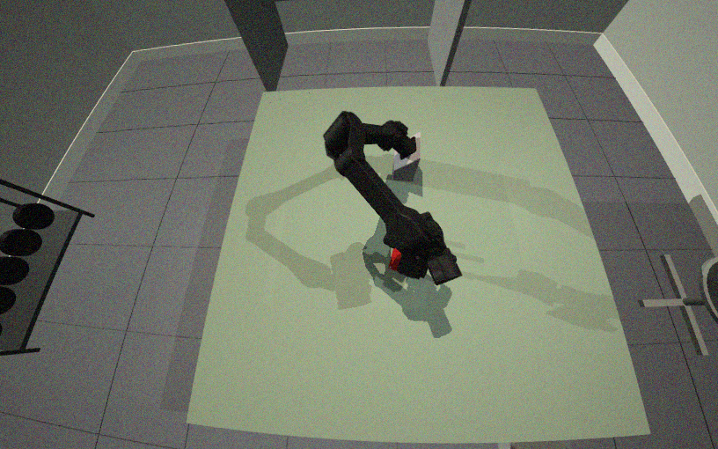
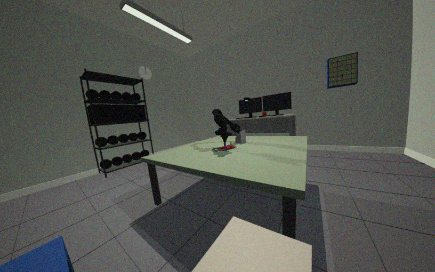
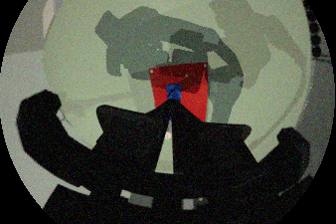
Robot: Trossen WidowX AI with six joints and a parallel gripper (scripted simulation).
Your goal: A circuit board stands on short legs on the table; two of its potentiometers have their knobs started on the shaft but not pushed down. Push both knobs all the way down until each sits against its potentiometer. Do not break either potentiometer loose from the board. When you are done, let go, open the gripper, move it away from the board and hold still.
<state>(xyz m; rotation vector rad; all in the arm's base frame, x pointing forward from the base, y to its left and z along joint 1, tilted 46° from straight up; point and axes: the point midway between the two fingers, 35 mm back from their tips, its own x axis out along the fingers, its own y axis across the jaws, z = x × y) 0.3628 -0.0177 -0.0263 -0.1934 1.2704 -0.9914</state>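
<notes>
My gripper tip is now 20 mm above the blue knob.
</notes>
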